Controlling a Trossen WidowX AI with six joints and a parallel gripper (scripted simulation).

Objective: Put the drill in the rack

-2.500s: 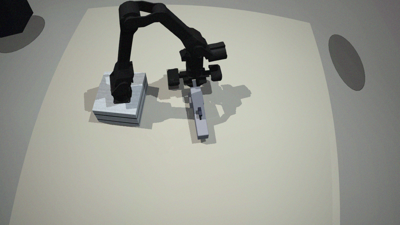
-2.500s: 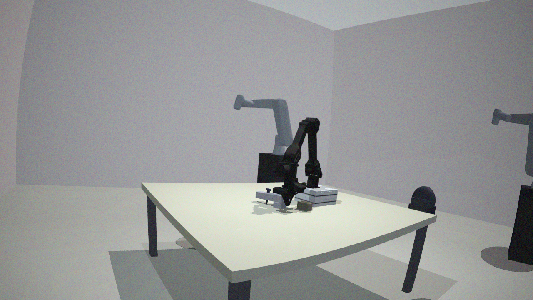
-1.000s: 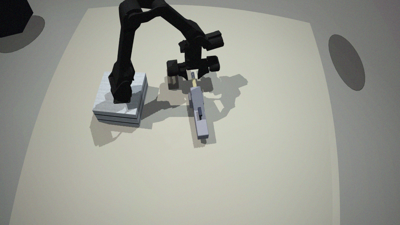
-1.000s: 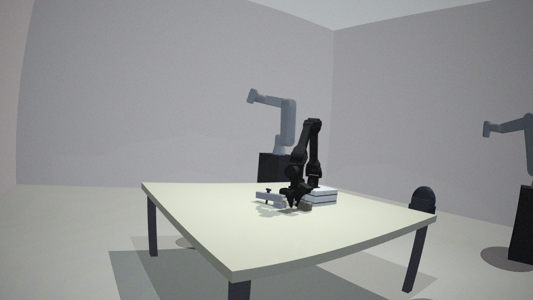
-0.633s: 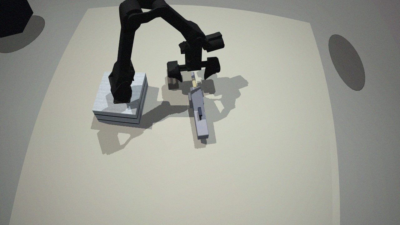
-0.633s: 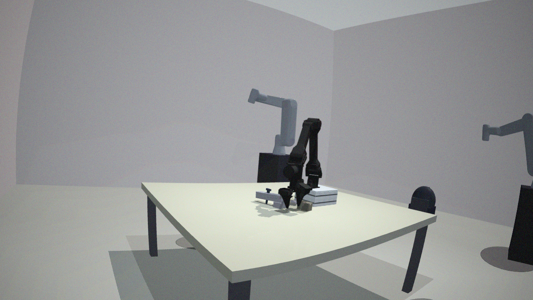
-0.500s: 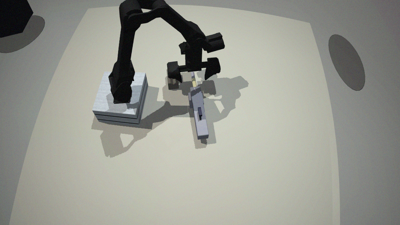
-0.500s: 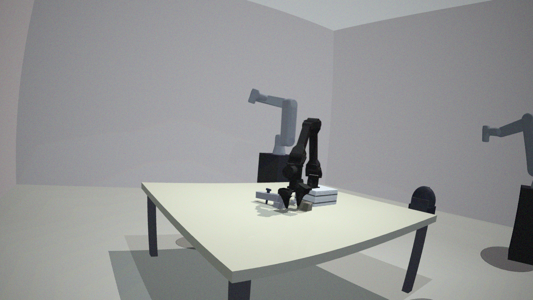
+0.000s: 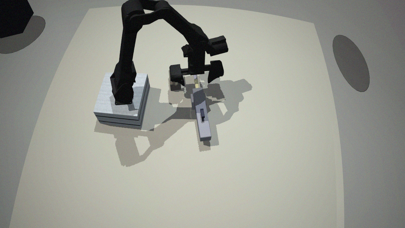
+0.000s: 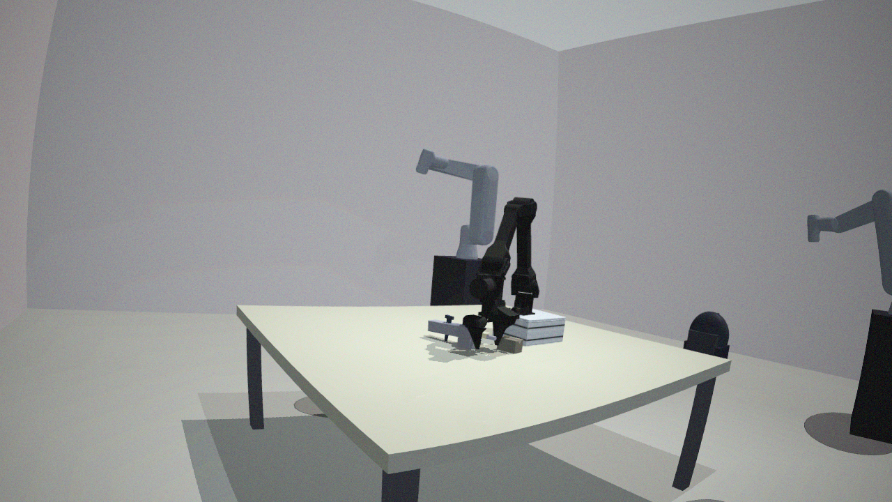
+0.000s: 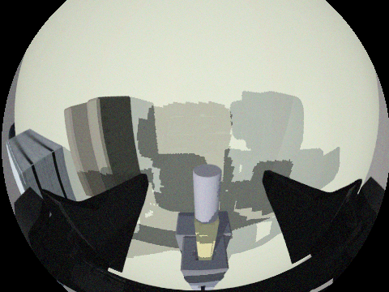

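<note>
My gripper tip is 40 mm to the left of the drill and 30 mm below it. From my gripper tip the other things lie so: block: 10 mm ahead, 140 mm to the right, 20 mm above; then dark key: 10 mm ahead, 160 mm to the right, 40 mm above; then v-grooved rack: 80 mm behind, 20 mm to the left.
</note>
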